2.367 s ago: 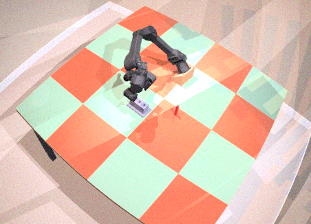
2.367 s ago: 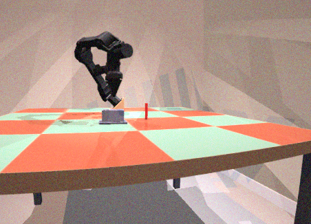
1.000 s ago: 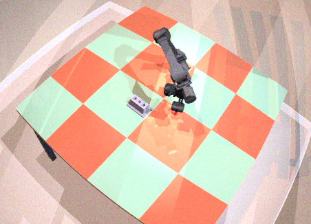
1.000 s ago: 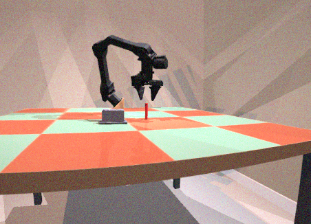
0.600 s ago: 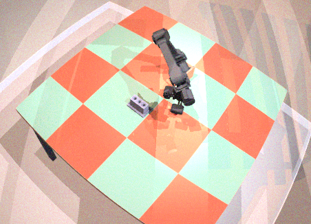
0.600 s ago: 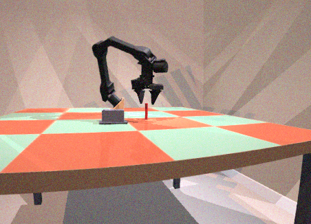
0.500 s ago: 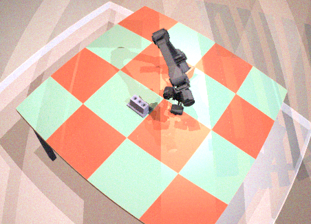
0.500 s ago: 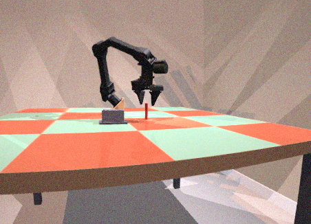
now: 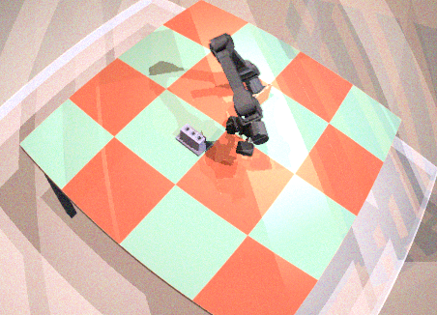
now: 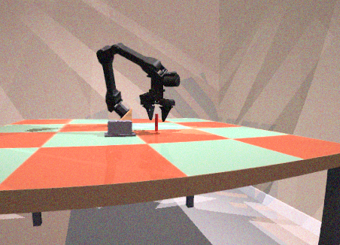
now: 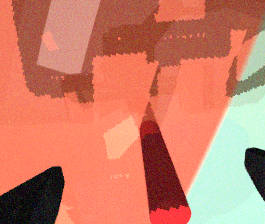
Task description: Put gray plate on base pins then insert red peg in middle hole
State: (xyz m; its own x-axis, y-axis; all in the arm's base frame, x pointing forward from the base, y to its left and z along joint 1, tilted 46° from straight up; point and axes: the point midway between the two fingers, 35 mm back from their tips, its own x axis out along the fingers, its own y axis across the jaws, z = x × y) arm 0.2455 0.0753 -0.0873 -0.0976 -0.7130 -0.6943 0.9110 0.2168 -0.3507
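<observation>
My gripper tip is now 180 mm to the left of the gray plate and 90 mm short of it. The rest, counted from my gripper tip: red peg: 10 mm below; flat base: 180 mm to the right, 90 mm ahead, 40 mm below.
</observation>
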